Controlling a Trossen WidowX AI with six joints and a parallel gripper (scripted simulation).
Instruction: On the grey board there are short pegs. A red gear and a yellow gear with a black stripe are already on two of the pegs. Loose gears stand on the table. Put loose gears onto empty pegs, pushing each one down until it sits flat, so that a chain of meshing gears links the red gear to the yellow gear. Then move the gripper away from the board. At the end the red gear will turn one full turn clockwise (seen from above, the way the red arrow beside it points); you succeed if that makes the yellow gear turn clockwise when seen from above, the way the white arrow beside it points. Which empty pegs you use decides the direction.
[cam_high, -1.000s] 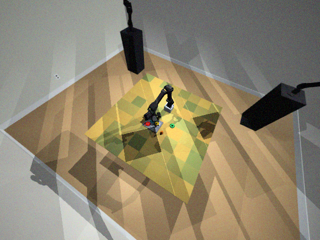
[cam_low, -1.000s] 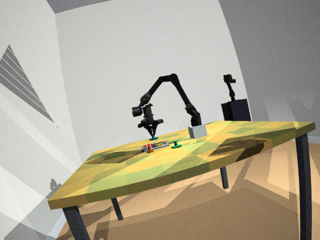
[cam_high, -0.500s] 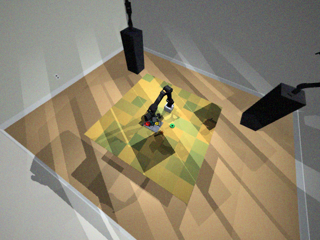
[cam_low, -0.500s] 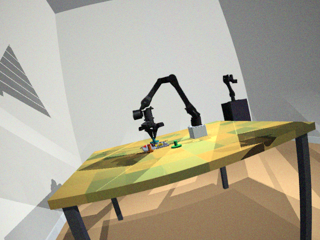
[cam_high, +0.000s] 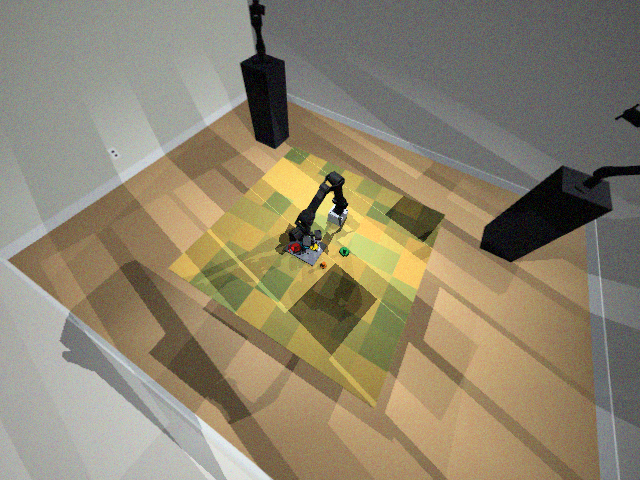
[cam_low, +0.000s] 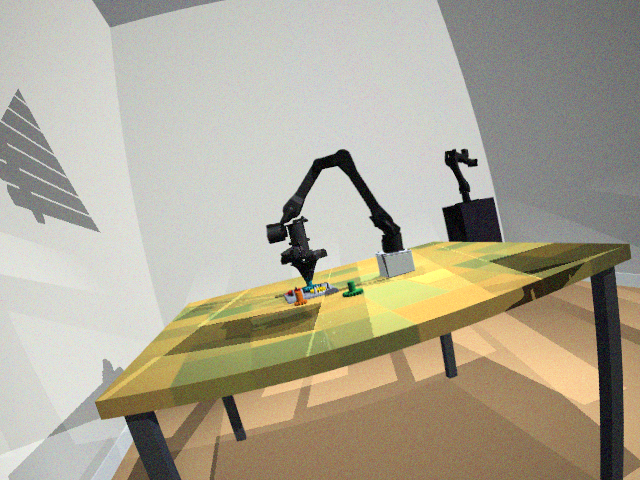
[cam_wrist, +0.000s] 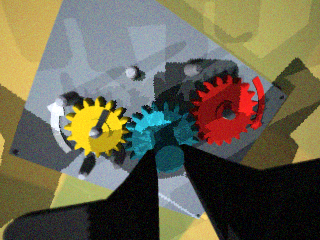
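The cyan gear lies 10 mm below my gripper tip. From my gripper tip the other things lie so: yellow gear 20 mm behind, 50 mm to the left, 30 mm below; white arrow 30 mm behind, 80 mm to the left, 40 mm below; red gear 50 mm ahead, 40 mm to the right, 30 mm below.
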